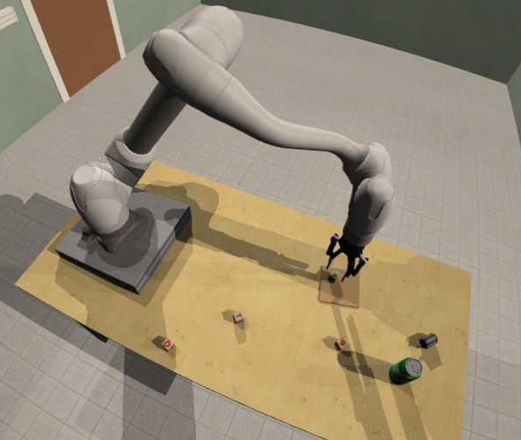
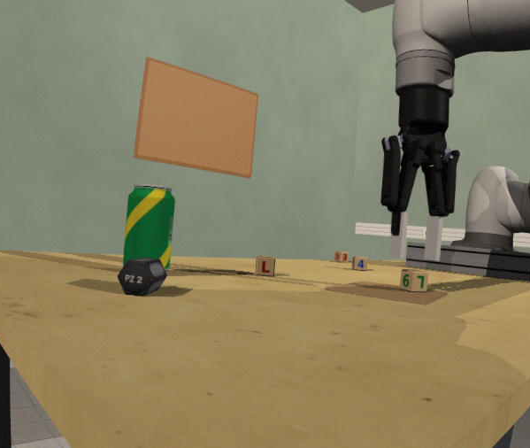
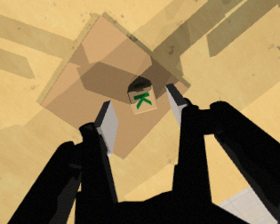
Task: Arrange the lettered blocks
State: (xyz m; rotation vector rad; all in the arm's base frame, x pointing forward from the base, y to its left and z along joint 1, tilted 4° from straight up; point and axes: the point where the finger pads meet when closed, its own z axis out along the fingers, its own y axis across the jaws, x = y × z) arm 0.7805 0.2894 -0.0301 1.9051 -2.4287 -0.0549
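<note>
Right now the brown mat is 30 mm ahead of my hand, 10 mm to the right of it and 80 mm below it. The rest, counted from my hand: yellow can (330 mm ahead, 200 mm to the right, 20 mm below); then T block (210 mm behind, 310 mm to the right, 70 mm below).
</note>
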